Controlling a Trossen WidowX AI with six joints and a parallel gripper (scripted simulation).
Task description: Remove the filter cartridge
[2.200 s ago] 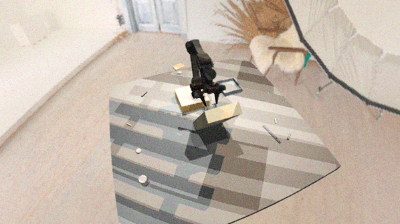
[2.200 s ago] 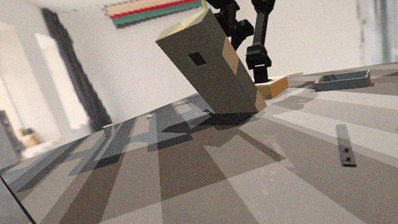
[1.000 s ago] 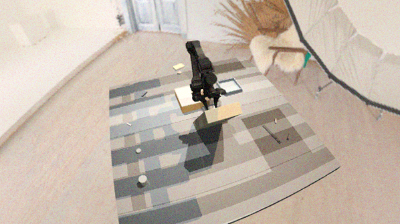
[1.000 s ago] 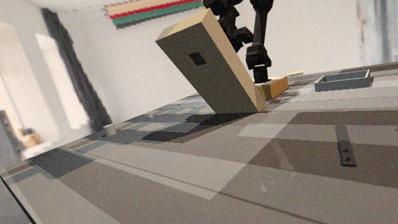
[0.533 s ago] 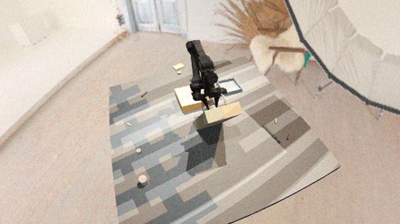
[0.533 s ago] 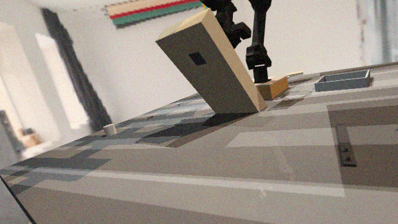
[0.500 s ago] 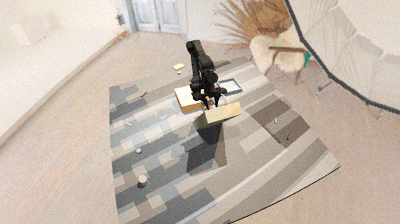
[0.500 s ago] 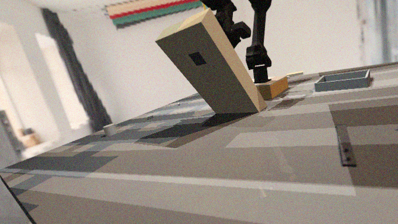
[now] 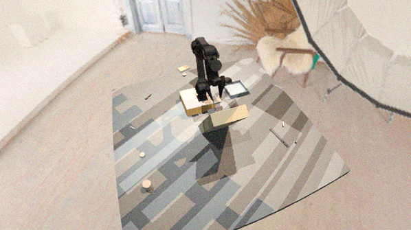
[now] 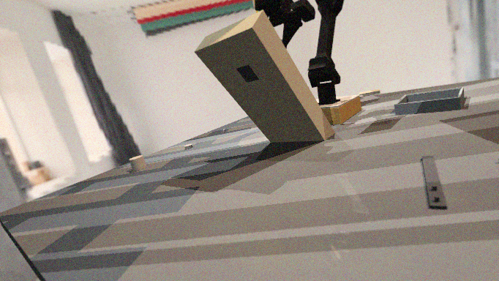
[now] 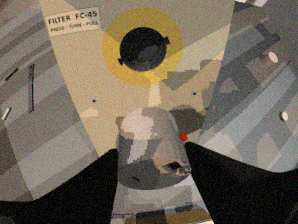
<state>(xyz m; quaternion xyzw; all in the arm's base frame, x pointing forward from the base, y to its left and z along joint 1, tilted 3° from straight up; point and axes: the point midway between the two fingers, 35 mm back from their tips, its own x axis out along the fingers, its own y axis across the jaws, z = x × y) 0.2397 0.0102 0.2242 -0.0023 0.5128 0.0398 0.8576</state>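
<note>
Now: the tray 33 cm behind my gripper tip, 26 cm to the left of it and 25 cm below it. Round my gripper tip: tan service panel: 6 cm ahead, 10 cm below; grey filter cartridge: right at my gripper tip.
</note>
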